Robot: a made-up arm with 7 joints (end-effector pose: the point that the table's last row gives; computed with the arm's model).
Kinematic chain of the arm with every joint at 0, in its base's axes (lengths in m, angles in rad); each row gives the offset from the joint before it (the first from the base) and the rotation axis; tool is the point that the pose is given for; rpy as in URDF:
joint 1: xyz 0 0 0.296 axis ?
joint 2: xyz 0 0 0 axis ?
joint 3: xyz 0 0 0.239 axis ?
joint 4: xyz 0.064 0 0 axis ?
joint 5: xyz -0.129 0 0.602 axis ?
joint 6: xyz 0 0 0 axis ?
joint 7: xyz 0.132 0 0 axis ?
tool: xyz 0 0 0 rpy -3.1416 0 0
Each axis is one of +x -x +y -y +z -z.
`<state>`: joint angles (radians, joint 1 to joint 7).
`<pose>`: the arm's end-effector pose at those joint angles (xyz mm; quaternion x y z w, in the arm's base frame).
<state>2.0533 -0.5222 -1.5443 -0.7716 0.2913 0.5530 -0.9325</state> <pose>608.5 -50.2 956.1 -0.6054 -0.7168 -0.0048 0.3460</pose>
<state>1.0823 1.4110 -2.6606 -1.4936 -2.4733 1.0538 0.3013</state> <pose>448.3 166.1 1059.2 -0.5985 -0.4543 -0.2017 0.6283</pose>
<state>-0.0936 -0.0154 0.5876 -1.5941 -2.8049 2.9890 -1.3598</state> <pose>580.0 363.6 534.8 -0.4421 0.4876 -0.2168 0.7209</pose>
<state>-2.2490 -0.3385 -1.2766 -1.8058 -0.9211 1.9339 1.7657</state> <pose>-705.3 337.0 596.0 -0.7856 -0.5377 -0.1392 0.2725</pose>
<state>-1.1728 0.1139 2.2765 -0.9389 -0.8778 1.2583 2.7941</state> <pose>327.7 432.0 1083.9 -0.4400 0.8172 -0.2464 0.2790</pose>
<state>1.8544 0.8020 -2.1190 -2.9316 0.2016 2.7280 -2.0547</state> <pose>469.8 -307.1 233.2 0.6795 0.6628 -0.2023 0.2411</pose>
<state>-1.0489 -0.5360 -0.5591 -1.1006 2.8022 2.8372 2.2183</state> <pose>-238.4 -328.4 1021.2 0.1548 -0.1097 0.2029 0.9607</pose>
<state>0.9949 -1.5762 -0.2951 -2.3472 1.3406 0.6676 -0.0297</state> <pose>159.6 89.0 924.8 -0.3921 -0.7584 0.2162 0.4736</pose>
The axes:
joint 1: +z
joint 2: +y
joint 3: +z
joint 4: -y
joint 5: +z
joint 6: -y
joint 7: -z

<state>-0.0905 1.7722 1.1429 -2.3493 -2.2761 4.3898 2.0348</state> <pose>-16.0 448.7 135.9 -0.2100 -0.1615 0.5472 0.7939</pose>
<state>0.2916 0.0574 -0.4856 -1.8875 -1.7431 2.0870 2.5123</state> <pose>785.4 -86.0 382.1 0.4569 -0.5467 0.6593 0.2402</pose>
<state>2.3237 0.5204 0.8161 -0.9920 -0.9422 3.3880 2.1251</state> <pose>-655.0 138.0 813.4 -0.3827 -0.4006 0.5716 0.6053</pose>
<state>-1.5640 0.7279 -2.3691 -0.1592 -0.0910 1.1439 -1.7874</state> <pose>-65.7 -583.1 1067.8 -0.3993 0.5744 0.7135 0.0387</pose>
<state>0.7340 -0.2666 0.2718 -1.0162 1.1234 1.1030 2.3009</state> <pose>134.1 415.3 1130.8 -0.8703 0.2582 0.4067 0.1022</pose>
